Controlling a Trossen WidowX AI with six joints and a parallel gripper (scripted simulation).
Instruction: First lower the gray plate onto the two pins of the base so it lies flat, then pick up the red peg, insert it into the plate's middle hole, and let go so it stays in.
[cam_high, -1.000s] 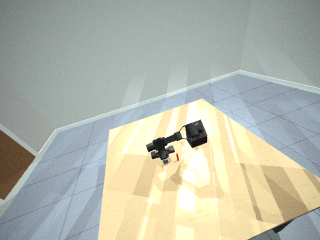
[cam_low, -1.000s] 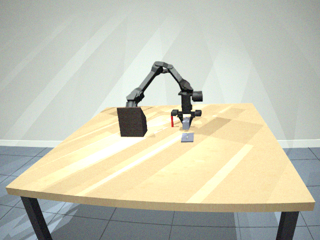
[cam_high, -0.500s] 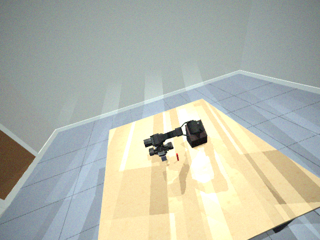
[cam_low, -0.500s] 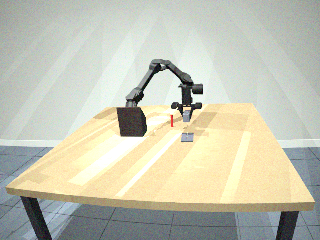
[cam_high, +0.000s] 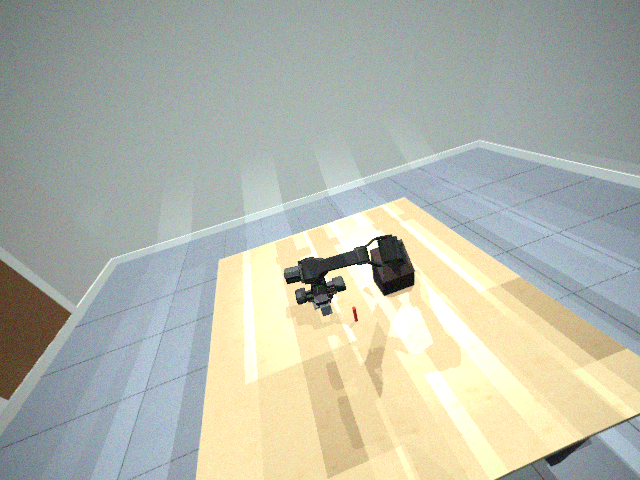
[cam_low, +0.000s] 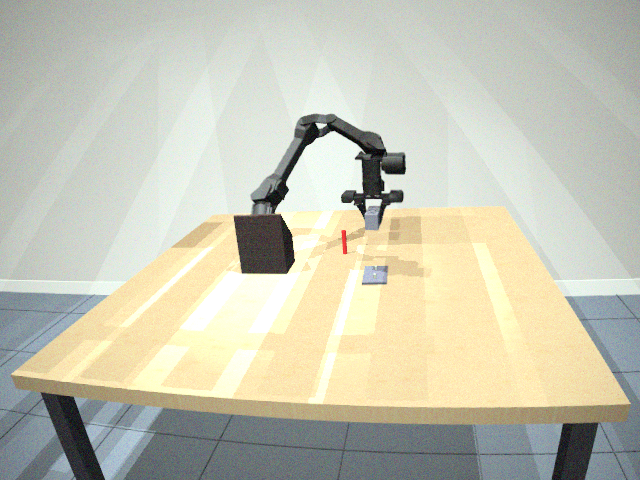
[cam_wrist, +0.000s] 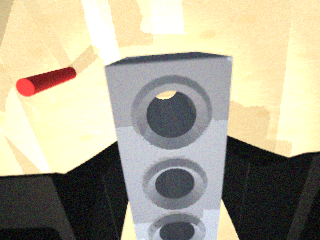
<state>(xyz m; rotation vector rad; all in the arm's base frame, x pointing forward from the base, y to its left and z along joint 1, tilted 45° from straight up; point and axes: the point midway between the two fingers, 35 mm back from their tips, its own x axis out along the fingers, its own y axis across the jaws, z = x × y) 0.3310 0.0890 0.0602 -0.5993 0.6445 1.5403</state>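
Now: the red peg 10 cm behind my gripper tip, 8 cm below it and 3 cm to the left of it. Round my gripper tip: gray plate (3 cm above).
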